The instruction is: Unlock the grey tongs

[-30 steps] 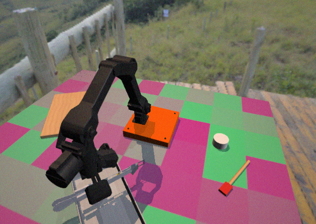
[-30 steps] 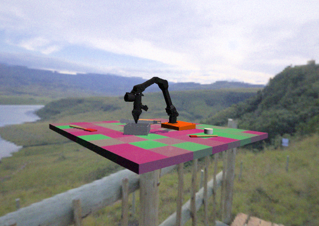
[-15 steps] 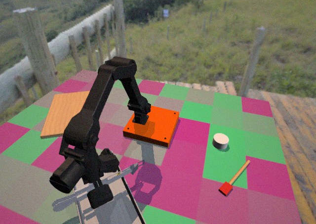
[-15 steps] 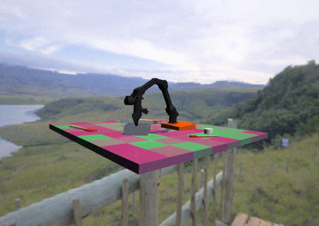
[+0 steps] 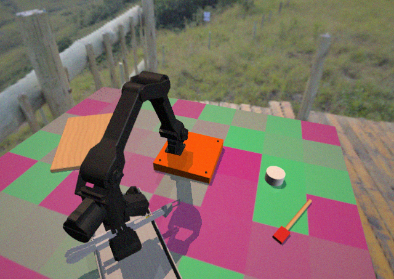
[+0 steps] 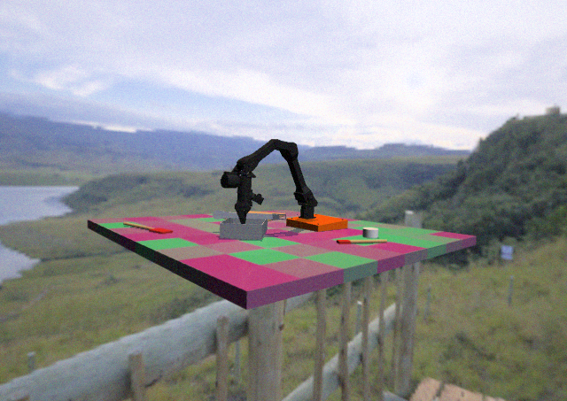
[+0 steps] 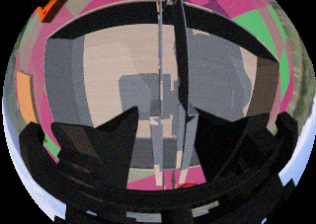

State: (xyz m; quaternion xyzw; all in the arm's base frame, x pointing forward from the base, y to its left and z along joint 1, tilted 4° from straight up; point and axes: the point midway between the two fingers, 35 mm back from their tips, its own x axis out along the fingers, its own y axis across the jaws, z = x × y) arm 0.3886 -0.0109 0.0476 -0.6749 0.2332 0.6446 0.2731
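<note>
The roasting tin lies 10 mm ahead of my gripper tip and 30 mm to the left of it. The rest, counted from my gripper tip: wooden board (380 mm behind, 380 mm to the right, 20 mm below); red-tipped tool (320 mm ahead, 230 mm to the right, 20 mm below); white cylinder (380 mm behind, 390 mm to the left, 10 mm below).
</note>
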